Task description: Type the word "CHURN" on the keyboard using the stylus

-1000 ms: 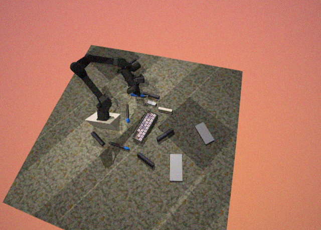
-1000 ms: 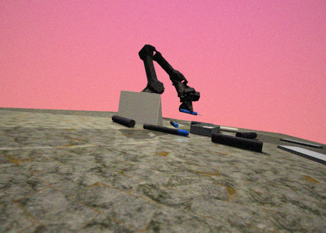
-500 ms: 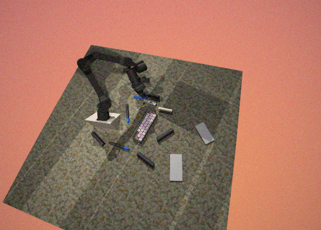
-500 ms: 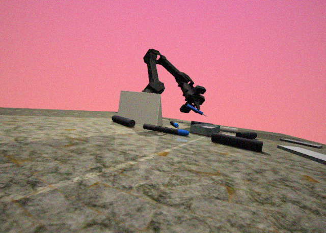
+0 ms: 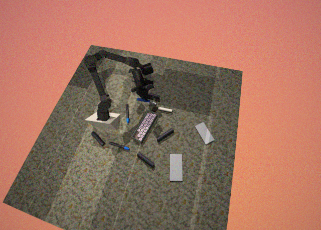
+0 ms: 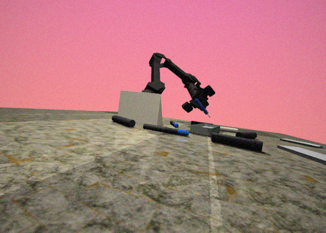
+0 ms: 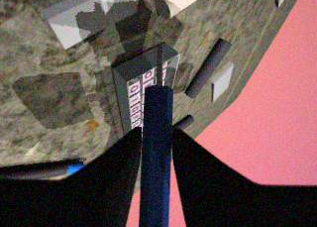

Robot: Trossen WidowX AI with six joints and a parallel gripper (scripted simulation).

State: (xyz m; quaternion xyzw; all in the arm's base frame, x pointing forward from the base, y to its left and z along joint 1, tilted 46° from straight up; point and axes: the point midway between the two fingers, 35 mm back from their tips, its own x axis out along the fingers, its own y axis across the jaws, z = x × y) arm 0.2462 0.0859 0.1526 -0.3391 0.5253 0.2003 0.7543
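Right now my gripper tip is 1 cm short of the blue stylus and 1 cm above it. The rest, counted from my gripper tip: white cylinder 13 cm ahead, 8 cm below, 1 cm to the right; grey block 9 cm below, 3 cm to the left, 3 cm ahead.
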